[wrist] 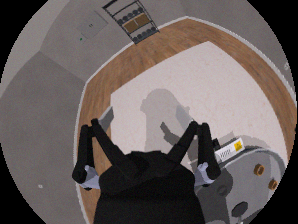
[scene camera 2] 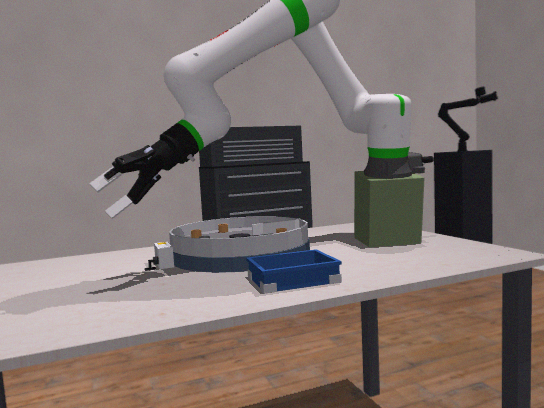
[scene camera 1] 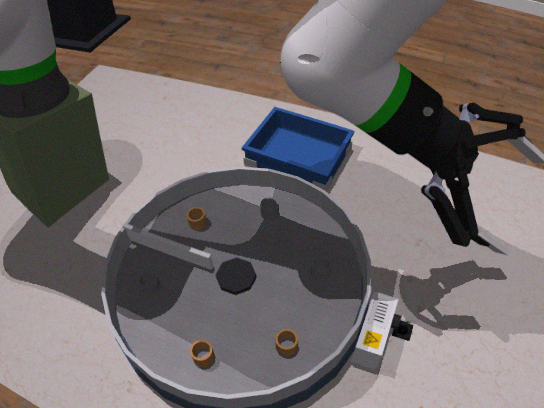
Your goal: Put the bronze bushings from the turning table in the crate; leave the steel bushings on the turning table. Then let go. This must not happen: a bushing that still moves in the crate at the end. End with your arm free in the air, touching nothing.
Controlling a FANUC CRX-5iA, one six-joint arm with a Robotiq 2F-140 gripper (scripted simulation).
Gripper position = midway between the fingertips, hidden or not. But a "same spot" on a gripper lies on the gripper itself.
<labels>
gripper: wrist; scene camera 2 101,202; scene camera 1
same spot on gripper: [wrist: 84,173] = [scene camera 1: 473,112]
same spot on blue crate: [scene camera 2: 271,273] = [scene camera 1: 345,128]
</labels>
